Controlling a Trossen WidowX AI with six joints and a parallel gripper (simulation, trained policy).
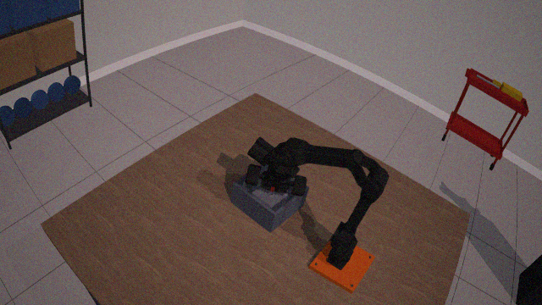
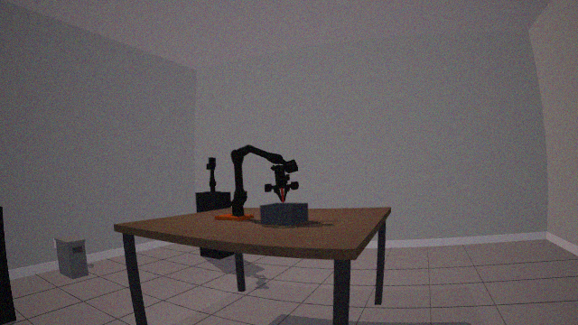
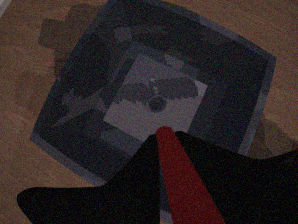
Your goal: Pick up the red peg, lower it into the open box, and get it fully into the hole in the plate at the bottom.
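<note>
Right now the red peg is 3 cm above my gripper tip, 1 cm to the left of it and 1 cm behind it. Also, from my gripper tip: plate 7 cm below, 3 cm to the right, 2 cm ahead; grey box 9 cm below, 3 cm to the right, 2 cm ahead.
</note>
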